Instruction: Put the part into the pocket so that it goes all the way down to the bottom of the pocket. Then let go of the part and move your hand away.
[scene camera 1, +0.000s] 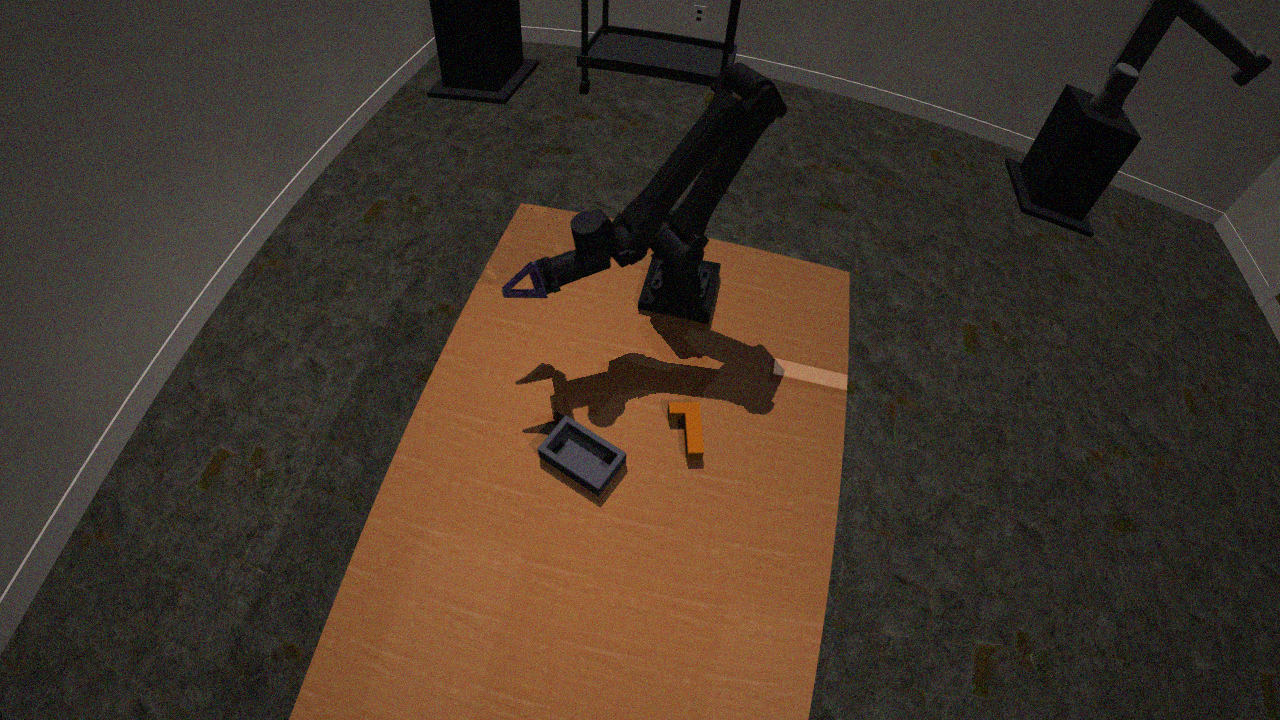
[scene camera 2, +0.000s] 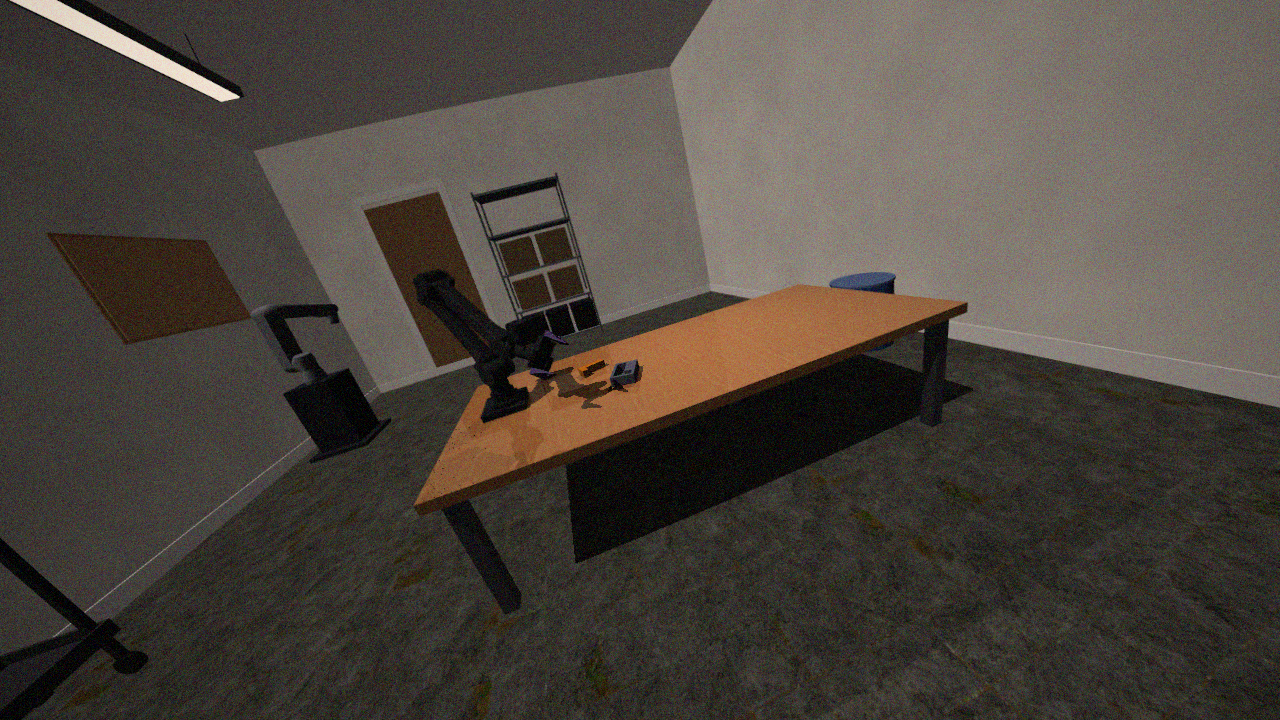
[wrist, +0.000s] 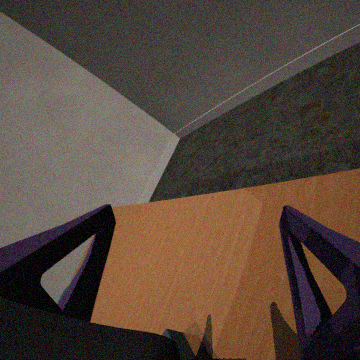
Note:
My gripper (scene camera 1: 502, 292) is open, holding nothing. The table carries an orange L-shaped part (scene camera 1: 689, 412). Further things: a pocket (scene camera 1: 582, 455).
My gripper also shows in scene camera 2 (scene camera 2: 561, 358) and in the wrist view (wrist: 194, 214). The wrist view does not show the orange L-shaped part: it is out of frame.

